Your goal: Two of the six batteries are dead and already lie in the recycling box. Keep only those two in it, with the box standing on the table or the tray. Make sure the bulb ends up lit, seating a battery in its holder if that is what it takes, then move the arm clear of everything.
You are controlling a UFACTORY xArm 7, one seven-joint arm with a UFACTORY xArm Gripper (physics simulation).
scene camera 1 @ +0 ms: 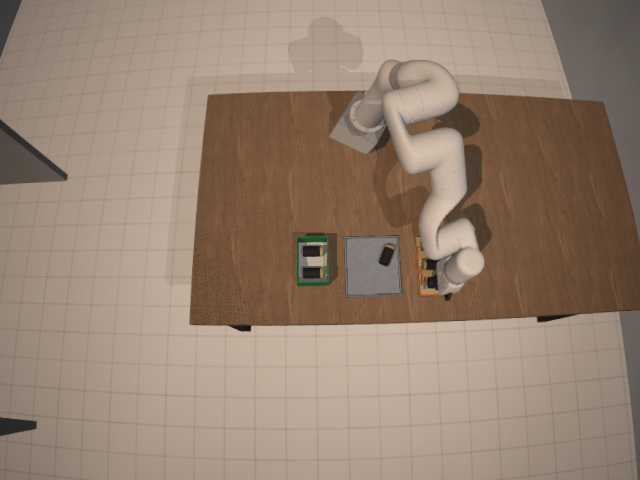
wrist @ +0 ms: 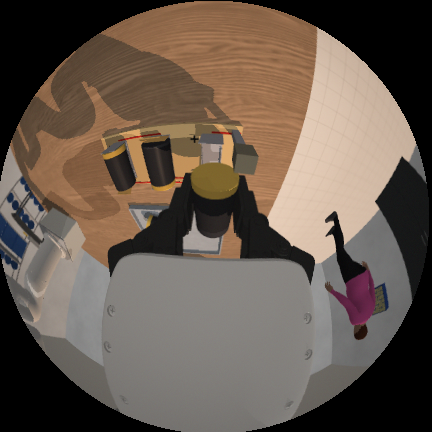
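Observation:
My gripper is shut on a black battery with a gold end, held above the tan holder board. In the wrist view, two batteries lie side by side on the board, and a grey cradle beside them has no battery in it. A dark olive block is at the board's end; I cannot identify a bulb or tell whether one is lit. The green recycling box stands on the table with two batteries in it.
A grey tray lies between the box and the board, with a loose battery on it. The arm reaches over the board from its base and partly hides it. The table ends close beyond the board.

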